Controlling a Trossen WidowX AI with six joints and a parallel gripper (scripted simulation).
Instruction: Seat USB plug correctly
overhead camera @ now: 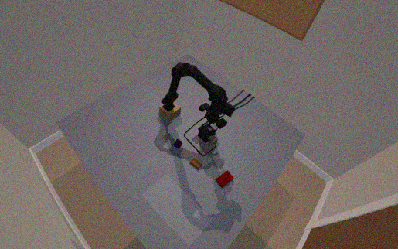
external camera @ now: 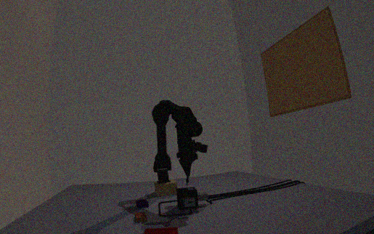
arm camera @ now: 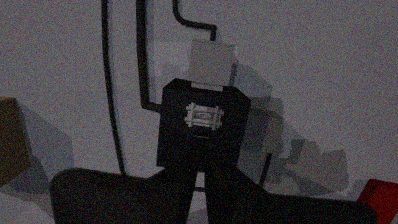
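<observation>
The dark USB plug is 1 cm below my gripper tip. From my gripper tip the other things lie so: orange block: 8 cm ahead, 21 cm to the right, 12 cm below; purple cube: 9 cm behind, 19 cm to the right, 12 cm below; USB socket: 1 cm to the left, 6 cm below.
</observation>
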